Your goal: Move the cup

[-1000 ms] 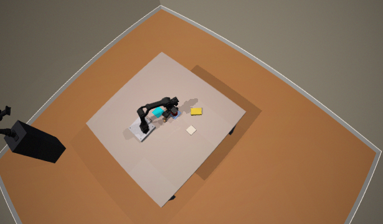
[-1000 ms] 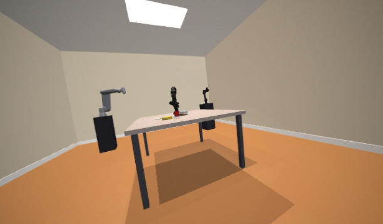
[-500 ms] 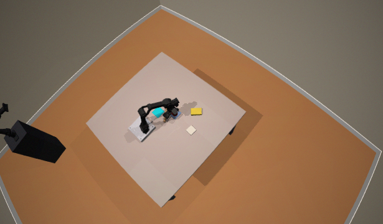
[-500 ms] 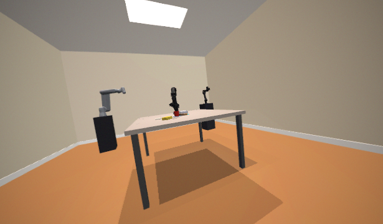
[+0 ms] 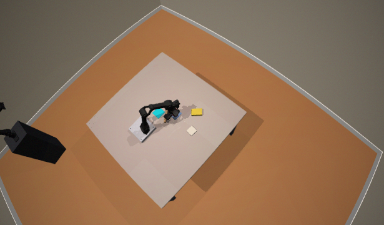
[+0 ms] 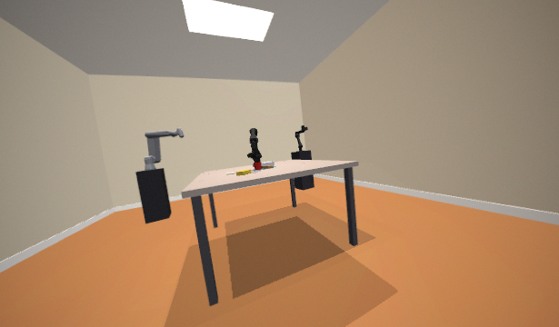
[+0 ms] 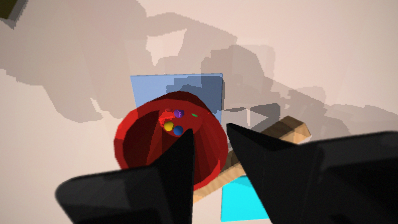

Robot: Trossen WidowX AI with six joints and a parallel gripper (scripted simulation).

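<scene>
Now: the red cup 30 mm ahead of my gripper tip and 10 mm below it. From my gripper tip the other things lie so: wooden block (80 mm to the left, 40 mm below, 10 mm behind); blue pad (50 mm below, 30 mm ahead); cyan pad (160 mm to the left, 60 mm behind, 50 mm below).
</scene>
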